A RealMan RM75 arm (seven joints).
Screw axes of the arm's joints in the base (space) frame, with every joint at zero. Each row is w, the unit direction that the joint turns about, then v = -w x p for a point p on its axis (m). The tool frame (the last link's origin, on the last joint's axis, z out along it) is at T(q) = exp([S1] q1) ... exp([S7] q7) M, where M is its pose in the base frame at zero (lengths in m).
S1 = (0, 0, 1, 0, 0, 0)
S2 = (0, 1, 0, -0.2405, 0, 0)
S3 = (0, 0, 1, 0, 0, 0)
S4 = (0, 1, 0, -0.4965, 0, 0)
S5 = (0, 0, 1, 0, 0, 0)
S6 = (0, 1, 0, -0.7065, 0, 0)
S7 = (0, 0, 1, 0, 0, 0)
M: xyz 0 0 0.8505 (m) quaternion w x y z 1 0 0 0
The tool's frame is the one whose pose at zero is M.
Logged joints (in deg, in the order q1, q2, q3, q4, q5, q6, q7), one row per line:
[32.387, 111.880, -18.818, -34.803, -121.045, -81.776, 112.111]
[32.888, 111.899, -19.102, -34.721, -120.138, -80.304, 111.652]
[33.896, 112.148, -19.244, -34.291, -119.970, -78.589, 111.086]
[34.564, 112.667, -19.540, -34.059, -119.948, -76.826, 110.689]
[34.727, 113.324, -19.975, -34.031, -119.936, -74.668, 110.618]
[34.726, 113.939, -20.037, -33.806, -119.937, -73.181, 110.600]
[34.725, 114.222, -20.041, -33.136, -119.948, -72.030, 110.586]
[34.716, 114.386, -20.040, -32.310, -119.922, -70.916, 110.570]
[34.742, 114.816, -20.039, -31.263, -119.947, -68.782, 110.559]
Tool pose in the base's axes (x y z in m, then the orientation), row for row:
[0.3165, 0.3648, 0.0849, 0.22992, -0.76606, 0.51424, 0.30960]
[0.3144, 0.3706, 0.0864, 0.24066, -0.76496, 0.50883, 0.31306]
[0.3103, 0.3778, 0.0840, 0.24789, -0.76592, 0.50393, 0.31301]
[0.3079, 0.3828, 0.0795, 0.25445, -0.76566, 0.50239, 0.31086]
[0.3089, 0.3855, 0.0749, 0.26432, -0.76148, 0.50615, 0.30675]
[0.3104, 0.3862, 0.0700, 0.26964, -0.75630, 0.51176, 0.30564]
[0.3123, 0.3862, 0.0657, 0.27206, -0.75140, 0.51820, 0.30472]
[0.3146, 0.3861, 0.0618, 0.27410, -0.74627, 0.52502, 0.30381]
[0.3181, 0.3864, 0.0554, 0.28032, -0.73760, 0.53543, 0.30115]
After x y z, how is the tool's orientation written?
As a quaternion, w x y z.
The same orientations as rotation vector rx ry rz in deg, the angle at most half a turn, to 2 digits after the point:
[-120.76, 81.06, 48.80]
[-119.91, 79.76, 49.07]
[-119.61, 78.70, 48.88]
[-119.17, 78.19, 48.38]
[-117.92, 78.38, 47.50]
[-116.80, 79.03, 47.20]
[-115.90, 79.93, 47.00]
[-114.99, 80.90, 46.81]
[-113.29, 82.24, 46.26]

